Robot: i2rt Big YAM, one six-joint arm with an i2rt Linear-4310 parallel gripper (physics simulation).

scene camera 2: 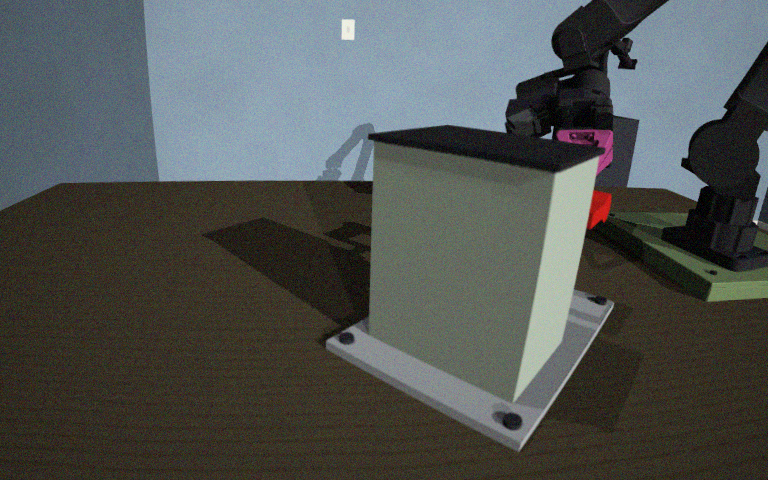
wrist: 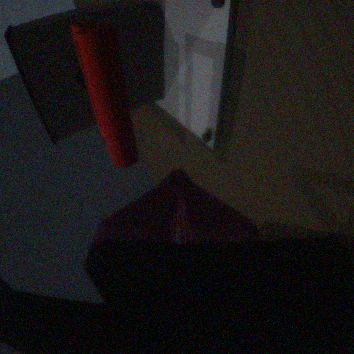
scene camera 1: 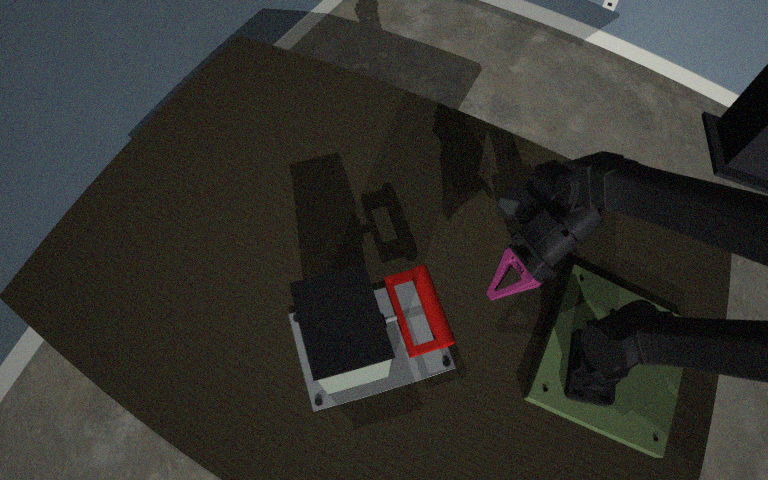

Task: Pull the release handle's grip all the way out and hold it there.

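Observation:
The release handle's red grip (scene camera 1: 437, 310) (scene camera 2: 600, 209) (wrist: 107, 100) is a rectangular frame standing close to the box's side, with a short stretch of rod between them. The box (scene camera 1: 339, 325) (scene camera 2: 458, 237) (wrist: 142, 55) has pale sides and a dark top and stands on a grey base plate (scene camera 1: 427, 369) (scene camera 2: 419, 382) (wrist: 202, 90). My gripper (scene camera 1: 489, 296) (wrist: 176, 177), with magenta fingers, is shut and empty. In the first scene view it is to the right of the red grip, apart from it. In the second scene view the box's top partly hides the fingers.
A green mounting plate (scene camera 1: 600, 418) (scene camera 2: 736, 289) carries the arm's black base, right of the box. Dark bolt heads stand at corners of the grey base plate. The brown table (scene camera 1: 186, 271) (scene camera 2: 169, 367) lies under everything, with shadows of the box and handle on it.

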